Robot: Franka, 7 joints.
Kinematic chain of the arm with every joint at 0, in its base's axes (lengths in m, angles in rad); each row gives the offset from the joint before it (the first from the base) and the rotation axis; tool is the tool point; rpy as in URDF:
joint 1: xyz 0 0 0.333 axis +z
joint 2: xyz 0 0 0 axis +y
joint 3: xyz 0 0 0.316 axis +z
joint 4: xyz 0.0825 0 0 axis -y
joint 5: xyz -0.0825 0 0.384 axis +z
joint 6: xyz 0 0 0 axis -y
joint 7: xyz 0.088 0 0 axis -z
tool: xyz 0 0 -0.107 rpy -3.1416 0 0
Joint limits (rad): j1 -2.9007..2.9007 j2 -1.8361..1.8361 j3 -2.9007..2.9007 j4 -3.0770..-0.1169 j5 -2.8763..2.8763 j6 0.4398..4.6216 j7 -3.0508..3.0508
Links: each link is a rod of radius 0.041 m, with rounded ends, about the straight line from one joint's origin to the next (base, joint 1, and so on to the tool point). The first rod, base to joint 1, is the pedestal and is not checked.
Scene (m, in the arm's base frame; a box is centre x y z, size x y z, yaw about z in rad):
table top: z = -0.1
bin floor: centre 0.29 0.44 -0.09 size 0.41 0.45 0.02 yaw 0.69
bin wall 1: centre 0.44 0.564 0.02 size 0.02 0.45 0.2 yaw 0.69
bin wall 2: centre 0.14 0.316 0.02 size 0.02 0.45 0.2 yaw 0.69
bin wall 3: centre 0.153 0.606 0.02 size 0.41 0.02 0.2 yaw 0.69
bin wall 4: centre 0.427 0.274 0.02 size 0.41 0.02 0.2 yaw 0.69
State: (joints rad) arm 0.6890 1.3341 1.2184 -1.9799 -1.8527 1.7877 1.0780
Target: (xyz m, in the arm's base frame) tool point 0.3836 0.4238 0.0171
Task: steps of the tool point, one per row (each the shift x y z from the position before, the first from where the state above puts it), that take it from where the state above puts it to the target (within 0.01 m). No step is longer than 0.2 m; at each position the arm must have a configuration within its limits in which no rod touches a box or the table.
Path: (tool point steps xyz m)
1: 0.1090 0.0615 0.0441
2: 0.1013 0.0384 0.0971
3: 0.0755 0.0033 0.1372
4: 0.0377 -0.0379 0.1557
5: 0.0644 0.0019 -0.1143
6: 0.0348 -0.0246 -0.1055
7: 0.0052 -0.0382 -0.0802
8: -0.0144 -0.0404 -0.0450
9: 0.0477 -0.0471 -0.0987
10: 0.0355 -0.0648 -0.0887

